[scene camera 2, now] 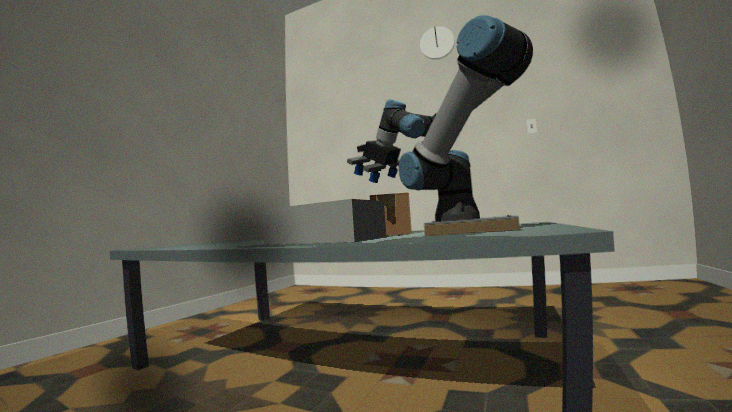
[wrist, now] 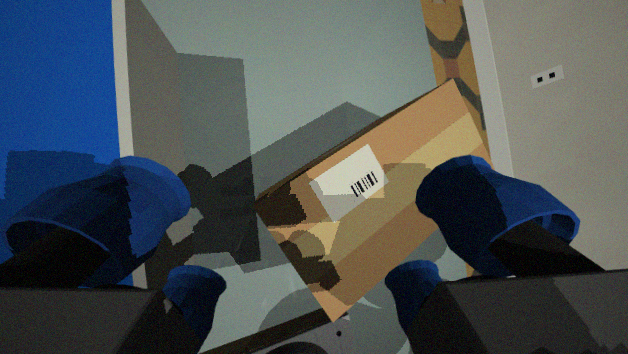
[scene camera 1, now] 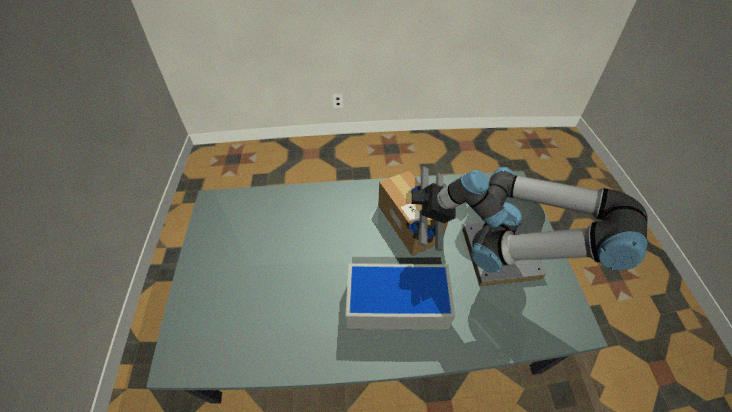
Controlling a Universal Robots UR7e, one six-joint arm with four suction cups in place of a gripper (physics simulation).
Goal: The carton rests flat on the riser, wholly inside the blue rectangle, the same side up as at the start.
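Places are measured from the arm's base along level axes (x ahead, y left, z up), in millimetres.
Pixels of known places: end effector, tool point: (scene camera 2: pixel 375 174) (wrist: pixel 306 244); arm's base, origin of the base link: (scene camera 2: pixel 457 220).
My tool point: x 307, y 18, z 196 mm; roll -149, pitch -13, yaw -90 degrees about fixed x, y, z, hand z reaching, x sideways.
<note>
Ahead of a thing's pixels: the offset from my tool point to its top centre. "spot": to the spot under its first point.
The brown carton @(29 mm ahead, 132 mm right, 80 mm down) (scene camera 1: pixel 401 221) (scene camera 2: pixel 401 214) (wrist: pixel 380 225) rests on the table behind the riser, turned at an angle to it. Its top carries pale tape and a white barcode label. The riser @(58 mm ahead, 250 mm left, 116 mm down) (scene camera 1: pixel 399 321) (scene camera 2: pixel 327 222) (wrist: pixel 150 100) is a pale box with the blue rectangle @(spot: 128 mm ahead, 258 mm left, 117 mm down) (scene camera 1: pixel 379 289) (wrist: pixel 55 75) on top; no carton stands on it. My gripper (scene camera 1: pixel 423 212) (scene camera 2: pixel 374 171) (wrist: pixel 305 225) is open, its blue suction cups hanging above the carton with a gap visible in scene camera 2. In that view the riser hides part of the carton.
The arm's base plate (scene camera 1: pixel 512 273) (scene camera 2: pixel 471 226) is to the right of the carton on the green-grey table (scene camera 1: pixel 245 286) (scene camera 2: pixel 215 254). Shadows of the arm fall on the carton, riser and table. A wall with an outlet (scene camera 1: pixel 337 100) (wrist: pixel 547 76) stands beyond the table.
</note>
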